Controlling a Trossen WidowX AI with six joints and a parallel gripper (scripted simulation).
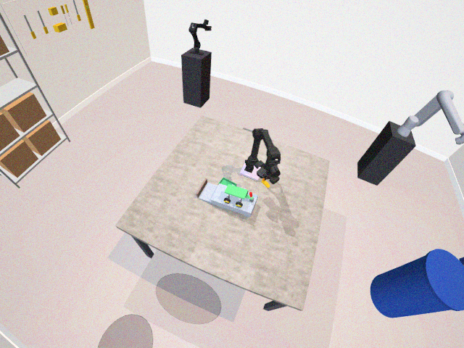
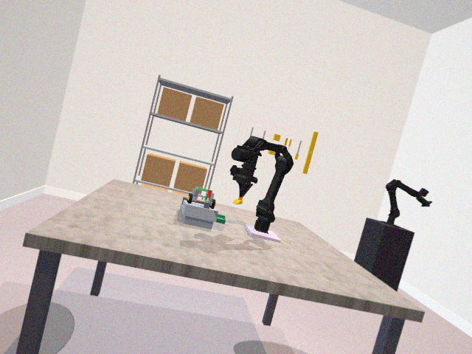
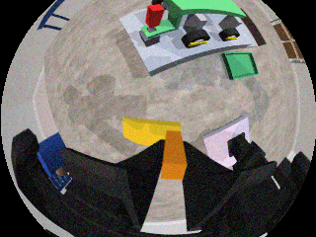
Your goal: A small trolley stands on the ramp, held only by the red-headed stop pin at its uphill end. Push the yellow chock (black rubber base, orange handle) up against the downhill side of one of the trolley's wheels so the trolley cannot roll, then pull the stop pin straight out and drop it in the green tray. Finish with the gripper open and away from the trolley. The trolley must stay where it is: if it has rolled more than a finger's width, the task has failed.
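Right now my gripper tip is 20 mm to the right of the yellow chock, 10 mm short of it and 10 mm above it. From my gripper tip the other things lie so: green tray 240 mm to the right, 180 mm below, 40 mm ahead; then red-headed stop pin 140 mm ahead, 50 mm below, 40 mm to the right; then trolley 160 mm ahead, 140 mm to the right, 60 mm below.
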